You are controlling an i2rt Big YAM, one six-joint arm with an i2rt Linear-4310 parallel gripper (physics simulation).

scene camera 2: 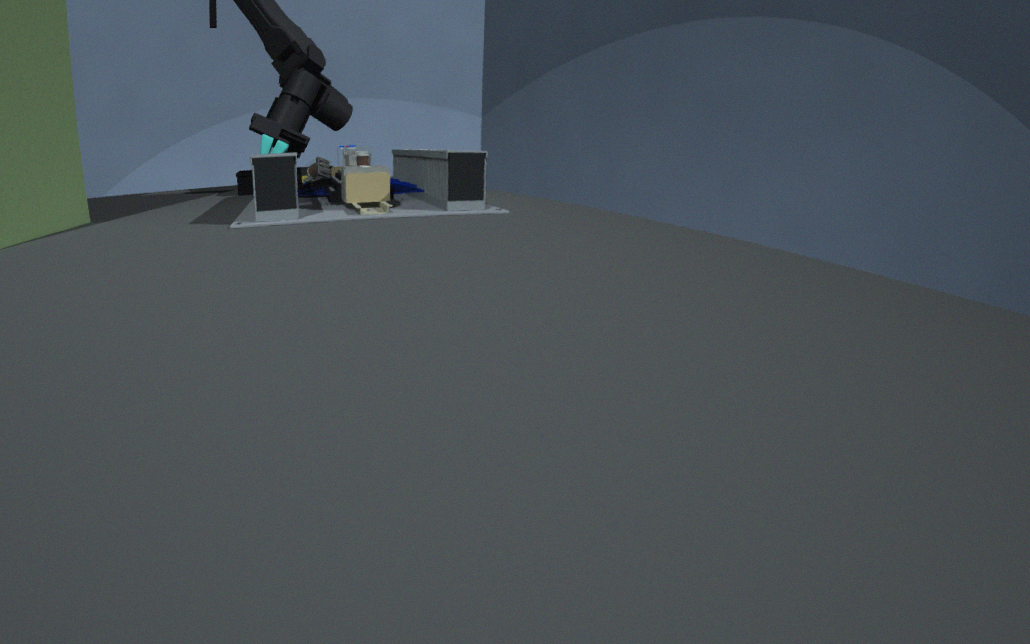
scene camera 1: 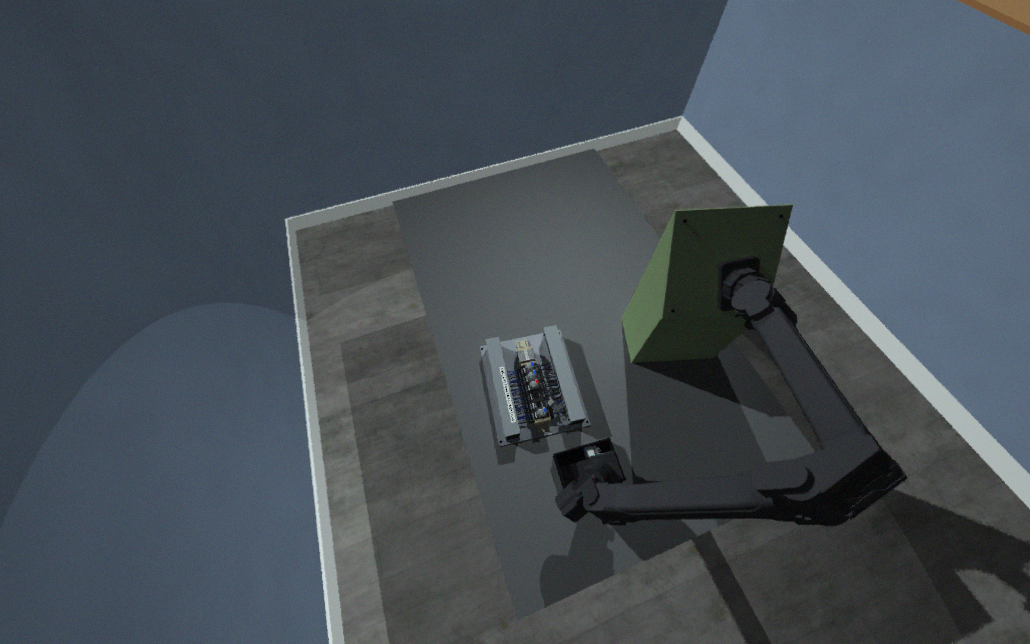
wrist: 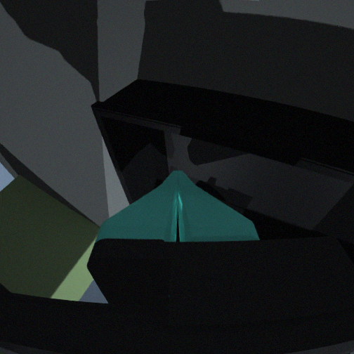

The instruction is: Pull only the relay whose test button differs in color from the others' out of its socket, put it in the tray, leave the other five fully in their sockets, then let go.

Note:
I see my gripper point(wrist: 177, 178), a grey panel point(scene camera 2: 311, 209) and a beige end block point(scene camera 2: 359, 187).

